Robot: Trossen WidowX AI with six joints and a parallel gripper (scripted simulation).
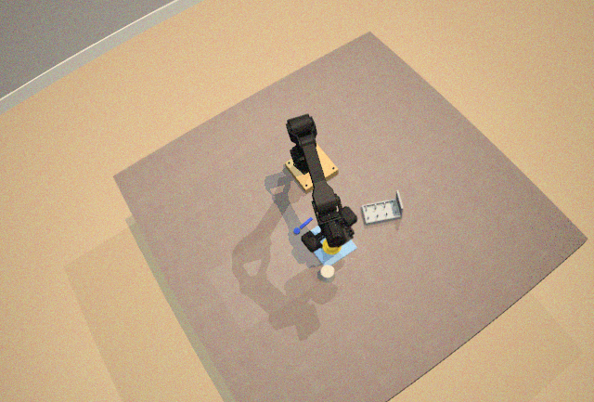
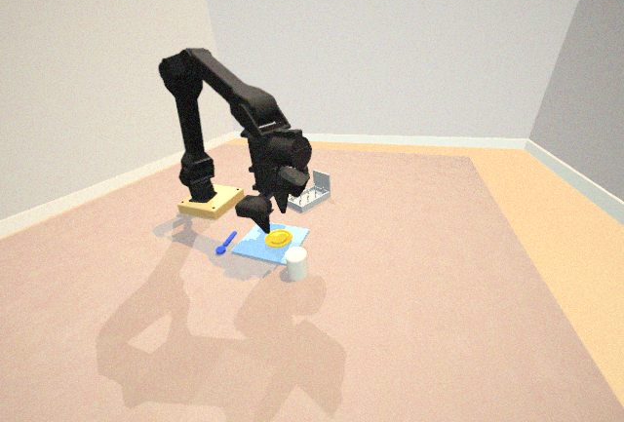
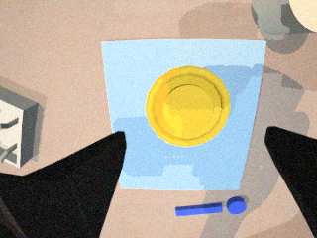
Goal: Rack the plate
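My gripper tip is 5 cm above the yellow plate. Also, from my gripper tip: blue spoon (13 cm behind, 6 cm below, 2 cm to the right); light blue mat (6 cm below, 2 cm behind, 1 cm to the left); white cup (8 cm to the right, 7 cm ahead, 4 cm below).
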